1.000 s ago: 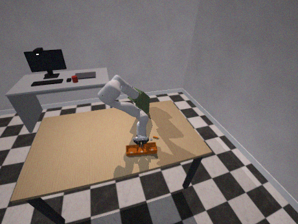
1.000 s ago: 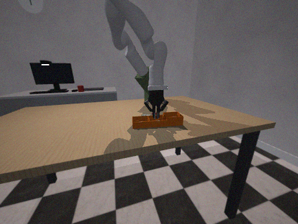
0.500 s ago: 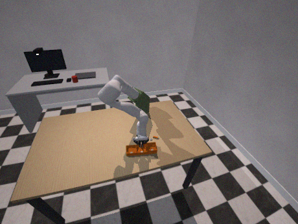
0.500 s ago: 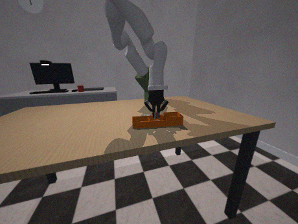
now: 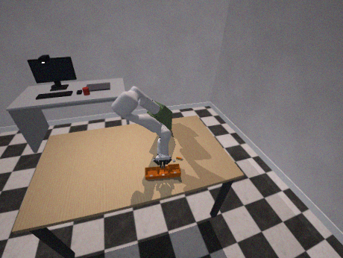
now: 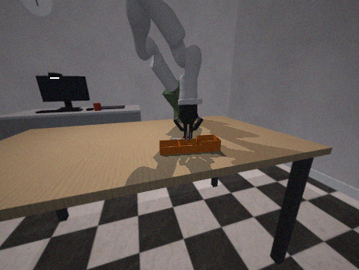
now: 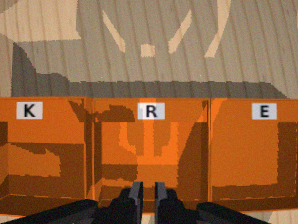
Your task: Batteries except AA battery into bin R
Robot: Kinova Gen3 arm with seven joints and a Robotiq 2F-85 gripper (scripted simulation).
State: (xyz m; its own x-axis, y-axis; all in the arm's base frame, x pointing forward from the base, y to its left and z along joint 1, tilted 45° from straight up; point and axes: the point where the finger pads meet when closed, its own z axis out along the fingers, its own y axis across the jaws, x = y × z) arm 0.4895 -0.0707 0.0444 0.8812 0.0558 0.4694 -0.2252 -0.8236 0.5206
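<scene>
Right now my hand is 3 cm short of the orange bin row, 1 cm to the left of it and 3 cm above it. Also, from my hand: thin red battery (11 cm behind, 4 cm to the left, 5 cm below); then white domino tile (11 cm behind, 2 cm to the right, 5 cm below); then grey bolt (6 cm behind, 4 cm to the left, 5 cm below).
</scene>
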